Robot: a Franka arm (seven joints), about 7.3 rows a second.
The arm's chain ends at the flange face. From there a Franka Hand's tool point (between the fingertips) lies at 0.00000 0.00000 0.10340 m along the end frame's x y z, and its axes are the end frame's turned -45 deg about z.
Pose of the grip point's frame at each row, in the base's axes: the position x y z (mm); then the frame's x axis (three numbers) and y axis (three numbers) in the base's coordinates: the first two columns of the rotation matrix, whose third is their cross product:
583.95, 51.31, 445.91, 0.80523, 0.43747, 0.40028, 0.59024, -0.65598, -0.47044
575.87, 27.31, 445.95, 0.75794, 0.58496, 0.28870, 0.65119, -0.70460, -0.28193
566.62, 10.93, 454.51, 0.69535, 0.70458, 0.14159, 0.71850, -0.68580, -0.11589
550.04, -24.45, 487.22, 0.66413, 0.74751, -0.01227, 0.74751, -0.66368, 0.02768
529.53, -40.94, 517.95, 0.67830, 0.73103, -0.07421, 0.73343, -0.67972, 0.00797
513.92, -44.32, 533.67, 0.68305, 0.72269, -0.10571, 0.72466, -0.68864, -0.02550
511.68, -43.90, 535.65, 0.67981, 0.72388, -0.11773, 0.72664, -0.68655, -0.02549
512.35, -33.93, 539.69, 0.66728, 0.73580, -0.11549, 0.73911, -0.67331, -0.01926
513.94, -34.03, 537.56, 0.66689, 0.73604, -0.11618, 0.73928, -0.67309, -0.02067
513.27, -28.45, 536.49, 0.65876, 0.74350, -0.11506, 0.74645, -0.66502, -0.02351
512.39, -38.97, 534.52, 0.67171, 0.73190, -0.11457, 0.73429, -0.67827, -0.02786
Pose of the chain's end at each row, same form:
578.08, -12.29, 527.23, 0.98675, -0.15451, -0.04961, -0.15202, -0.77319, -0.61569
571.89, -14.22, 540.56, 0.99641, -0.08460, 0.00479, -0.07548, -0.91186, -0.40350
565.02, -7.92, 556.16, 0.99974, 0.01328, 0.01817, 0.01637, -0.98315, -0.18207
548.74, -21.60, 590.57, 0.99818, 0.05928, 0.01090, 0.05896, -0.99786, 0.02825
534.14, -34.75, 621.06, 0.99824, 0.03628, -0.04684, 0.03898, -0.99755, 0.05811
523.35, -38.20, 636.46, 0.99540, 0.02408, -0.09278, 0.02942, -0.99796, 0.05672
521.95, -36.85, 638.30, 0.99451, 0.02640, -0.10127, 0.03311, -0.99732, 0.06522
521.86, -26.43, 642.38, 0.99447, 0.04419, -0.09528, 0.05079, -0.99639, 0.06804
523.60, -26.57, 640.24, 0.99431, 0.04451, -0.09677, 0.05119, -0.99641, 0.06754
522.99, -21.17, 639.17, 0.99363, 0.05549, -0.09798, 0.06201, -0.99597, 0.06474
522.53, -32.21, 637.20, 0.99419, 0.03792, -0.10071, 0.04425, -0.99714, 0.06131

